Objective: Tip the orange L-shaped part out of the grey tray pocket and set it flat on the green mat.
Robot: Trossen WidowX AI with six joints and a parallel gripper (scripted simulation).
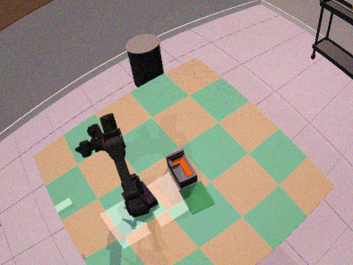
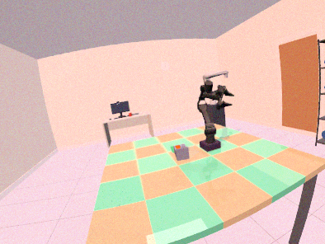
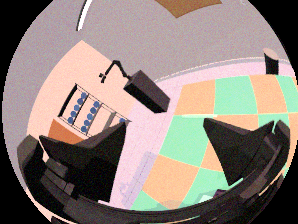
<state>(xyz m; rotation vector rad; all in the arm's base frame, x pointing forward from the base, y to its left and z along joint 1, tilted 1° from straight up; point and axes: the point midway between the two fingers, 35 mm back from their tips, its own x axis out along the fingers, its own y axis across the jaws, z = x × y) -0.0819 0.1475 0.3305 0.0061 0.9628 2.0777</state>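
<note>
My gripper tip is now 36 cm short of the orange L-shaped part, 32 cm above it and 19 cm to the left of it. Also, from my gripper tip: green mat (39 cm below, 35 cm to the right, 31 cm ahead); then tray (39 cm below, 36 cm ahead, 20 cm to the right).
</note>
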